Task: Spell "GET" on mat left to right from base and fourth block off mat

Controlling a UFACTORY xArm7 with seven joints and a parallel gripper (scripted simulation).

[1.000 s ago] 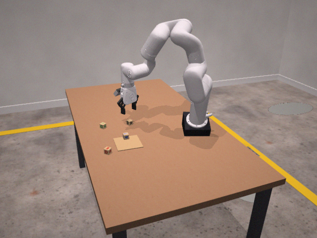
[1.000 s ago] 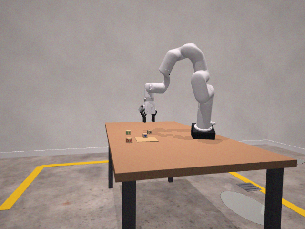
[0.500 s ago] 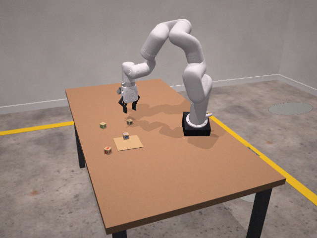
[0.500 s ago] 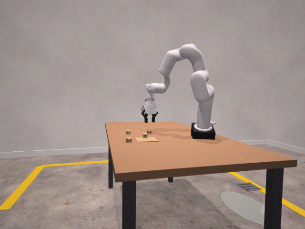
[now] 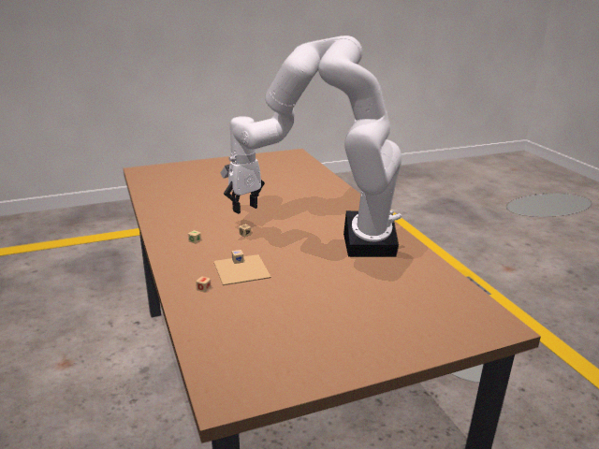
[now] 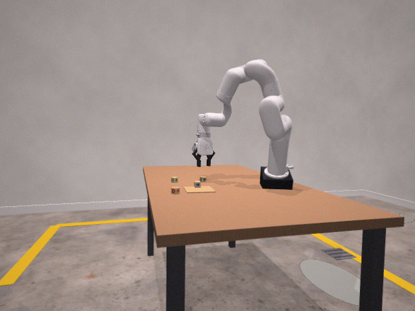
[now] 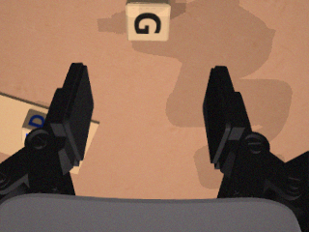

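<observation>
The black-lettered block is 90 mm below my hand. Round my hand: green-lettered block (170 mm ahead, 10 mm to the right, 90 mm below); then tan mat (80 mm ahead, 220 mm to the left, 100 mm below); then red-lettered block (210 mm ahead, 280 mm to the left, 90 mm below).
</observation>
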